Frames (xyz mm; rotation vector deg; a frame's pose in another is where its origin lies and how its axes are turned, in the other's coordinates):
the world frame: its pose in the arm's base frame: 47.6 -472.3 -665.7 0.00 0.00 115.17
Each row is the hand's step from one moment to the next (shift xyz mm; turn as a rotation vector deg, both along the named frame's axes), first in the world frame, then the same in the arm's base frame.
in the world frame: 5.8 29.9 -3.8 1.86 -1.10 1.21
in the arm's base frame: -29.5 -7.5 -3.8 0.20 2.15 1.21
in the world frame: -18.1 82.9 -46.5 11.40 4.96 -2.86
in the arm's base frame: -67.3 -51.6 -46.5 -9.34 8.21 -2.86
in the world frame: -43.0 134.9 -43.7 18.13 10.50 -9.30
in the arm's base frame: -103.8 -96.3 -43.7 -17.21 11.94 -9.30
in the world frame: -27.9 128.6 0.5 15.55 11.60 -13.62
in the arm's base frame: -104.5 -79.9 0.5 -17.11 9.14 -13.62
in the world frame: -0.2 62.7 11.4 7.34 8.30 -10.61
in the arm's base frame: -56.7 -26.8 11.4 -10.63 3.11 -10.61
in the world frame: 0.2 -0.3 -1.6 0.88 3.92 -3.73
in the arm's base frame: 0.2 0.3 -1.6 -3.92 -0.87 -3.73
